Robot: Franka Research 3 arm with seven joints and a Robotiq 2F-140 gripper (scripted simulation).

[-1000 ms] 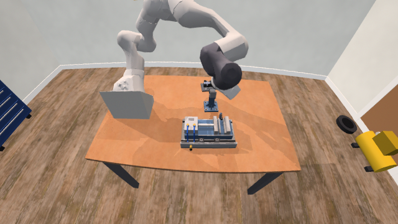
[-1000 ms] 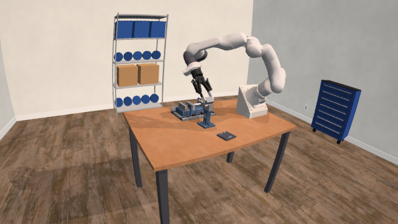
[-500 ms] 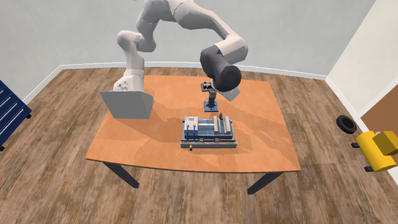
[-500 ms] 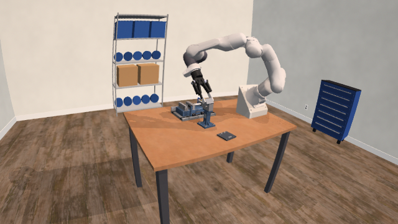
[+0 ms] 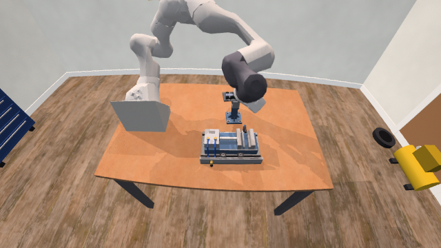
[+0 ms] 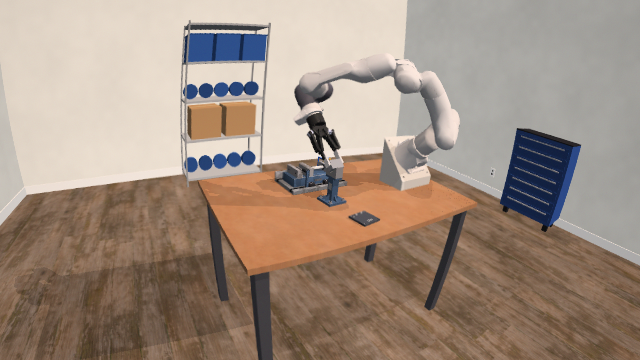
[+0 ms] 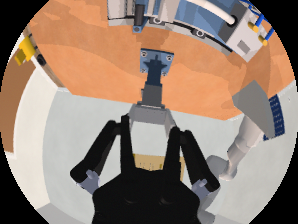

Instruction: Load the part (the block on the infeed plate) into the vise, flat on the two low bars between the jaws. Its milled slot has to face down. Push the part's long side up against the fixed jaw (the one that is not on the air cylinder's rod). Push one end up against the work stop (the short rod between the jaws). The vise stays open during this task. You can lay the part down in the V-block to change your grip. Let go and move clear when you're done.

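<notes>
My hand is 20 mm to the right of the part and 20 mm above it. The rest, counted from my hand: fixed jaw: 180 mm to the right, 100 mm below, 90 mm ahead; then air cylinder: 200 mm to the right, 110 mm behind, 100 mm below; then vise: 190 mm to the right, 140 mm below, 10 mm behind.
</notes>
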